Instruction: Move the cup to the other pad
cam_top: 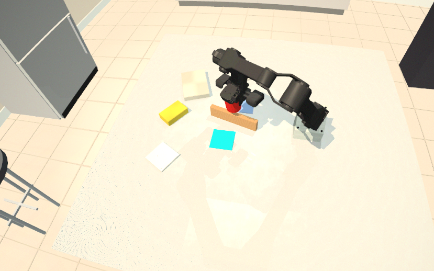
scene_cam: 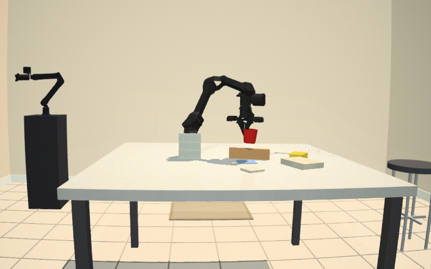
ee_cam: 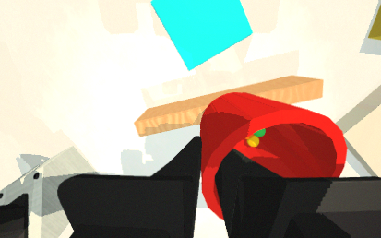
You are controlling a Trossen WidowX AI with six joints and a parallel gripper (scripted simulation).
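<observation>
The cyan pad is 13 cm below my gripper tip, 9 cm to the left of it and 6 cm ahead of it. From my gripper tip the other things lie so: red cup (3 cm ahead, 2 cm to the right); yellow block (29 cm ahead, 11 cm below, 3 cm to the right); wooden bar (10 cm below, 2 cm ahead, 1 cm to the right).
</observation>
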